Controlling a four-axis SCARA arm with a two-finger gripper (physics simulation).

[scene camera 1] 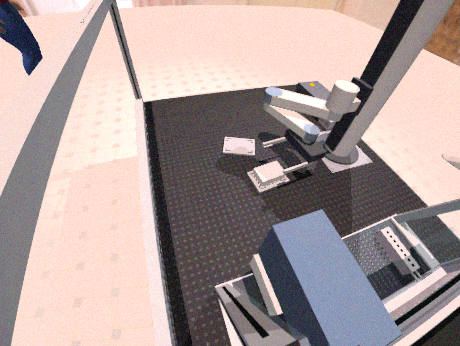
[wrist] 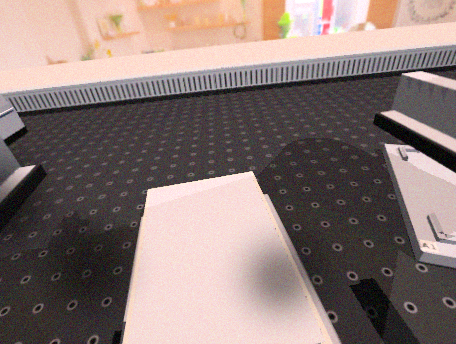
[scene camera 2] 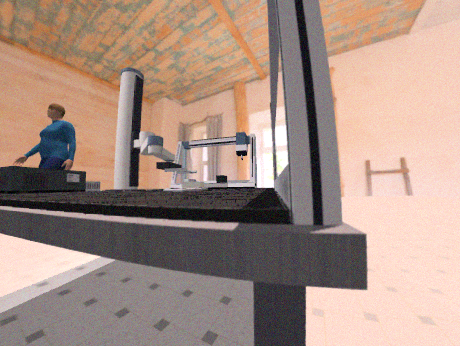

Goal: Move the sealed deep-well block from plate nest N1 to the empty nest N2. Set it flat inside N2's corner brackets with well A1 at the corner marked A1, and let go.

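Places are measured from the arm's base along level axes (x right, y ahead, z up), in millimetres.
Where they show: gripper, between the fingertips: [scene camera 1: 272, 157] [wrist: 215, 123] [scene camera 2: 192, 170]; arm's base, origin of its link: [scene camera 1: 335, 149].
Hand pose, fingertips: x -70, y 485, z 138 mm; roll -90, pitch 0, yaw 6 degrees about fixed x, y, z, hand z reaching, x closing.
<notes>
Each offset is from my fingertips to the centre of the thing. "spot": to the spot under its first point.
The pale block {dx -12, dy +1, dz -93 mm} [scene camera 1: 270, 171] [wrist: 215, 260] sits on nest N1 {dx -12, dy +1, dz -116 mm} [scene camera 1: 258, 187] in scene camera 1; its near end is cut off in the wrist view. Nest N2 {dx +219, dy +59, dz -116 mm} [scene camera 1: 239, 146] [wrist: 410, 195] is a pale plate with corner brackets and bears no block. Its A1 label {spot: dx +139, dy +11, dz -113 mm} [wrist: 428, 246] shows at the near left corner in the wrist view. My gripper [scene camera 1: 274, 158] [wrist: 215, 123] is open and empty, its fingers wide apart, above the deck. In scene camera 1 one fingertip appears beside the block and the other near N2. Block and nests are too small to tell apart in scene camera 2.
The arm's column [scene camera 1: 385, 75] [scene camera 2: 128, 130] stands behind the nests. A large blue box {spot: dx -471, dy +260, dz +363 mm} [scene camera 1: 325, 275] and a white strip with holes {spot: dx -501, dy -271, dz -31 mm} [scene camera 1: 399, 250] are at the front right. A gantry [scene camera 2: 210, 143] and a dark box {spot: dx +524, dy -519, dz -69 mm} [scene camera 2: 40, 180] show in scene camera 2. A person [scene camera 2: 57, 137] stands behind.
</notes>
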